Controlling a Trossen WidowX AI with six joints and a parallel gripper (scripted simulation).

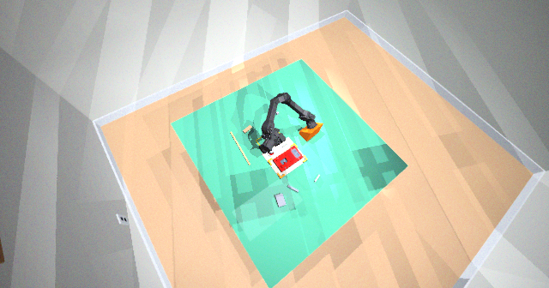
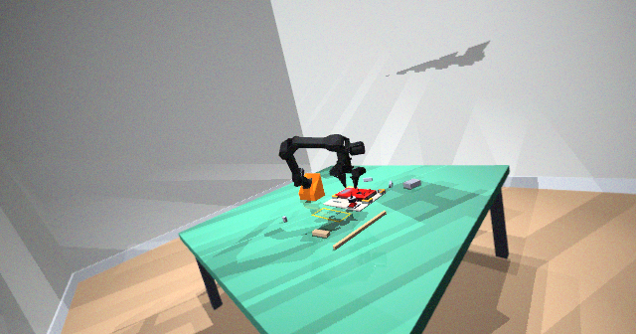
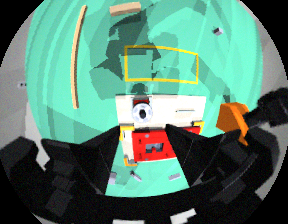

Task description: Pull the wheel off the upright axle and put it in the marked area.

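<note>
Now: gripper tip 60 mm above the grey wheel. The rest, counted from my gripper tip: wooden block: 10 mm behind, 260 mm to the right, 90 mm below; upright axle: 60 mm below; long wooden stick: 140 mm ahead, 180 mm to the right, 90 mm below.
</note>
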